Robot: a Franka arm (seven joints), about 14 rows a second.
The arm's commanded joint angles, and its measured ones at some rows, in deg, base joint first. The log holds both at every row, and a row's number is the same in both.
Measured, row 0: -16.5 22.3 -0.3 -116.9 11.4 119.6 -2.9
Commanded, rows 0 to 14: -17.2 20.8 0.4 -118.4 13.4 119.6 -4.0; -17.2 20.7 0.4 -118.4 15.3 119.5 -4.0; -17.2 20.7 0.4 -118.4 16.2 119.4 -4.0; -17.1 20.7 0.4 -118.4 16.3 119.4 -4.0; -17.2 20.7 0.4 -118.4 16.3 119.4 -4.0; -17.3 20.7 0.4 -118.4 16.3 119.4 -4.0; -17.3 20.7 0.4 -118.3 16.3 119.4 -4.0; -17.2 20.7 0.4 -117.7 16.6 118.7 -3.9; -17.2 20.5 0.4 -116.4 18.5 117.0 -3.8; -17.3 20.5 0.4 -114.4 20.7 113.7 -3.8; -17.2 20.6 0.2 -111.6 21.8 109.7 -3.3; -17.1 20.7 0.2 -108.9 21.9 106.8 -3.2; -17.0 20.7 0.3 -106.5 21.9 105.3 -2.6; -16.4 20.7 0.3 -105.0 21.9 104.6 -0.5; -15.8 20.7 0.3 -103.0 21.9 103.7 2.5
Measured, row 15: -16.4 20.9 0.0 -106.6 20.8 106.1 -1.3
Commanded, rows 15 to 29: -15.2 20.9 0.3 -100.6 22.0 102.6 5.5; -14.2 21.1 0.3 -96.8 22.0 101.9 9.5; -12.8 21.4 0.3 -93.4 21.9 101.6 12.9; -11.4 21.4 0.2 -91.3 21.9 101.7 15.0; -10.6 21.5 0.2 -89.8 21.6 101.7 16.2; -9.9 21.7 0.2 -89.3 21.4 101.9 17.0; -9.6 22.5 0.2 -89.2 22.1 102.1 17.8; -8.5 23.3 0.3 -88.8 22.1 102.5 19.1; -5.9 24.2 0.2 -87.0 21.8 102.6 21.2; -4.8 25.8 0.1 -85.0 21.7 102.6 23.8; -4.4 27.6 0.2 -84.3 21.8 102.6 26.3; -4.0 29.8 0.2 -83.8 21.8 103.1 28.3; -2.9 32.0 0.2 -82.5 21.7 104.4 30.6; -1.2 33.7 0.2 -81.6 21.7 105.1 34.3; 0.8 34.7 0.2 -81.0 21.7 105.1 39.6
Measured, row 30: -2.3 30.4 0.6 -85.6 21.3 105.5 31.9
